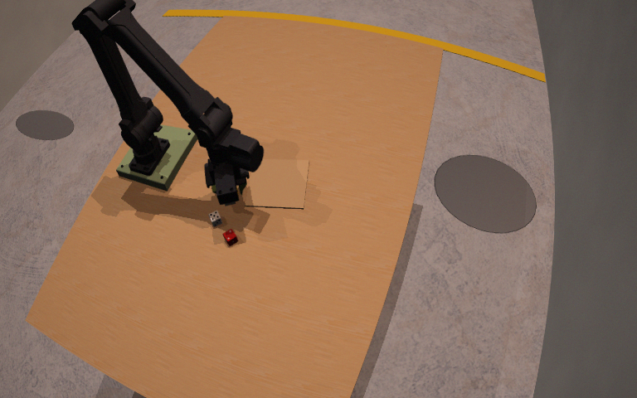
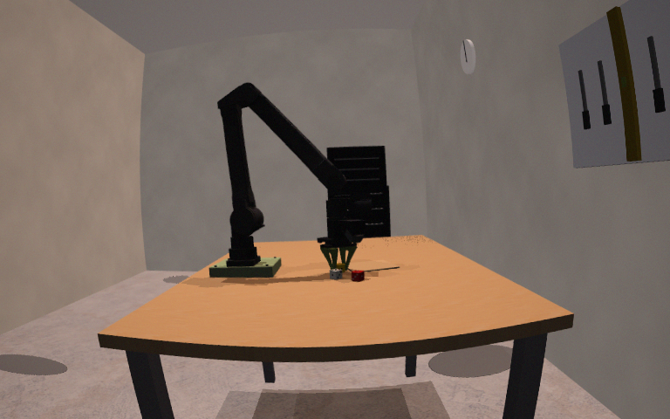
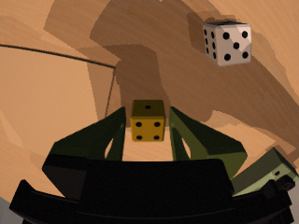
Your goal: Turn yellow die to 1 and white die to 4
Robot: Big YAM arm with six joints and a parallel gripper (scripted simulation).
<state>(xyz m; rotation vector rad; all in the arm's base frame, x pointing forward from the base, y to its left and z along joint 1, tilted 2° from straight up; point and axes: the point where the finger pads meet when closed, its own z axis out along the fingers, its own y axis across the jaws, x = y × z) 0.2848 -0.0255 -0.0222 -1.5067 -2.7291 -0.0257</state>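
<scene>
My hand is right at the yellow die. The rest, counted from my hand: tan mat: 90 mm ahead, 60 mm to the left, 10 mm below; red die: 50 mm ahead, 120 mm to the right; white die: 10 mm behind, 80 mm to the right.
</scene>
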